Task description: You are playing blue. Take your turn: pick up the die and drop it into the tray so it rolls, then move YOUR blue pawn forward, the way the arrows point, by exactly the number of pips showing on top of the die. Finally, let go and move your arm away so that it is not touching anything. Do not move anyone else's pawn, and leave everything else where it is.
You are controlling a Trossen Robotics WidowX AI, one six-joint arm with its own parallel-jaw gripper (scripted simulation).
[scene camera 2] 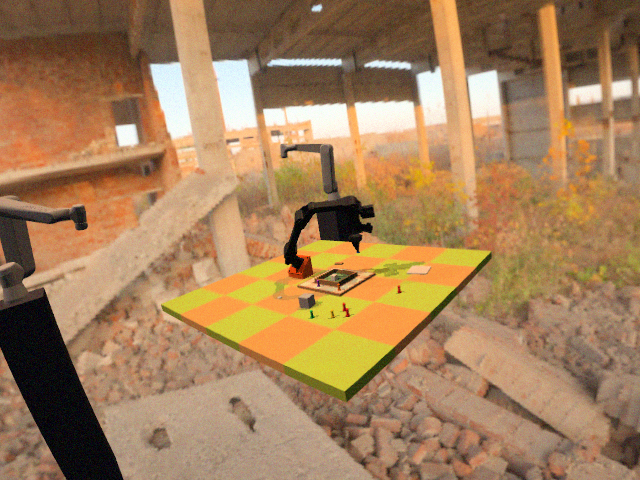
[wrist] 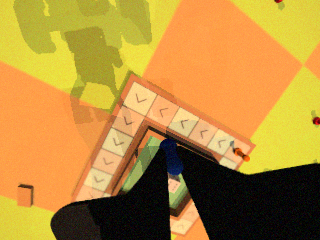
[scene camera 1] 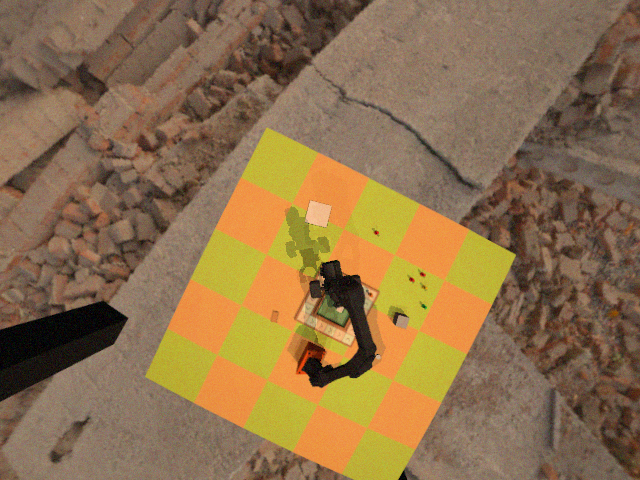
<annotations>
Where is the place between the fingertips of the gripper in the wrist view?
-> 170, 152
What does the gripper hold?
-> A blue pawn.
</annotations>
